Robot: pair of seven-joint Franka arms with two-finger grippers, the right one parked.
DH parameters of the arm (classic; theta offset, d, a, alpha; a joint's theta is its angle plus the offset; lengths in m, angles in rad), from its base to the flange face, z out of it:
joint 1: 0 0.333 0 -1.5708
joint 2: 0 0 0 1.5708
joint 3: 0 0.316 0.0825 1.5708
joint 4: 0 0 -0.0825 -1.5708
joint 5: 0 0.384 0 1.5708
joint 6: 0 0 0.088 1.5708
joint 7: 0 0.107 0 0
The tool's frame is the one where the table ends.
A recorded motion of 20 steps. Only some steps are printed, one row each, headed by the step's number.
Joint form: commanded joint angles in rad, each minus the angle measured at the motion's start. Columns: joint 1, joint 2, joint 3, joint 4, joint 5, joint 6, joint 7.
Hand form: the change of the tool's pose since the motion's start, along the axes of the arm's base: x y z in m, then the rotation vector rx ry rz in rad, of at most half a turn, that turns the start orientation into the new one. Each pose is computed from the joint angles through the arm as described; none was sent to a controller.
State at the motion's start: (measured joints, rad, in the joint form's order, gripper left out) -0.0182 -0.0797 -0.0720 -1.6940 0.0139 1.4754 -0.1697
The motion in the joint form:
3: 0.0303 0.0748 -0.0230 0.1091 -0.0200 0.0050 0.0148
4: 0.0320 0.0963 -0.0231 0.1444 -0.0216 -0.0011 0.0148
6: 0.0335 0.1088 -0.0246 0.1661 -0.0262 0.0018 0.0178
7: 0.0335 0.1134 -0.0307 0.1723 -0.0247 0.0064 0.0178
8: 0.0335 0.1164 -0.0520 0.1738 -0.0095 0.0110 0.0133
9: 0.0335 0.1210 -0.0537 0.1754 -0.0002 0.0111 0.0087
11: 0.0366 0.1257 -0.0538 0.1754 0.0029 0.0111 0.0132
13: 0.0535 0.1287 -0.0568 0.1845 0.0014 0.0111 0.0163
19: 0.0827 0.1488 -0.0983 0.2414 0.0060 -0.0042 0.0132
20: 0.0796 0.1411 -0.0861 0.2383 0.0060 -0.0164 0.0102
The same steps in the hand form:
3: 0.0261 0.0006 0.0111 -0.0303 -0.0369 -0.0072
4: 0.0327 0.0013 0.0152 -0.0345 -0.0444 -0.0057
6: 0.0371 0.0008 0.0186 -0.0416 -0.0560 -0.0087
7: 0.0389 -0.0023 0.0193 -0.0414 -0.0622 -0.0148
8: 0.0393 -0.0122 0.0188 -0.0279 -0.0663 -0.0319
9: 0.0407 -0.0121 0.0170 -0.0186 -0.0644 -0.0291
11: 0.0423 -0.0100 0.0144 -0.0160 -0.0599 -0.0306
13: 0.0441 -0.0024 0.0169 -0.0184 -0.0659 -0.0198
19: 0.0487 -0.0074 0.0310 -0.0213 -0.0878 -0.0282
20: 0.0454 -0.0025 0.0328 -0.0179 -0.0803 -0.0161

